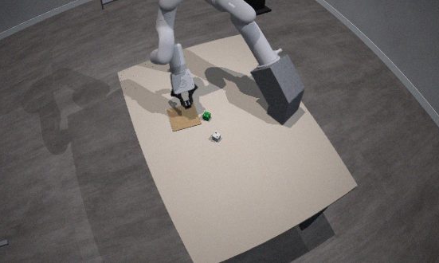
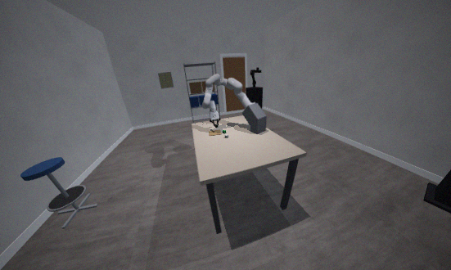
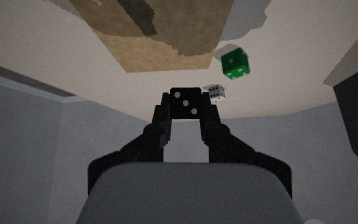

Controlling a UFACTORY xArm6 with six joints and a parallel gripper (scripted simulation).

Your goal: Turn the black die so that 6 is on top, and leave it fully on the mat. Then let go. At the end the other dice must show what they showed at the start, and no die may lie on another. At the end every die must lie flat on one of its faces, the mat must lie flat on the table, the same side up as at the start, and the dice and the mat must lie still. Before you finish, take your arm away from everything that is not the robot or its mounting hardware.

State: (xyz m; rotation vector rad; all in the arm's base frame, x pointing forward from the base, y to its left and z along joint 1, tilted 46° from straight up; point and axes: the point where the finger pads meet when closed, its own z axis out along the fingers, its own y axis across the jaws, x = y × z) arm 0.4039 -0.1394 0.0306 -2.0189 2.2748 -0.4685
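My hand is 80 mm above the green die, 70 mm to the right of it and 60 mm past it. The rest, counted from my hand: black die 20 mm below, 10 mm to the left; white die 190 mm to the left, 80 mm below, 30 mm behind.
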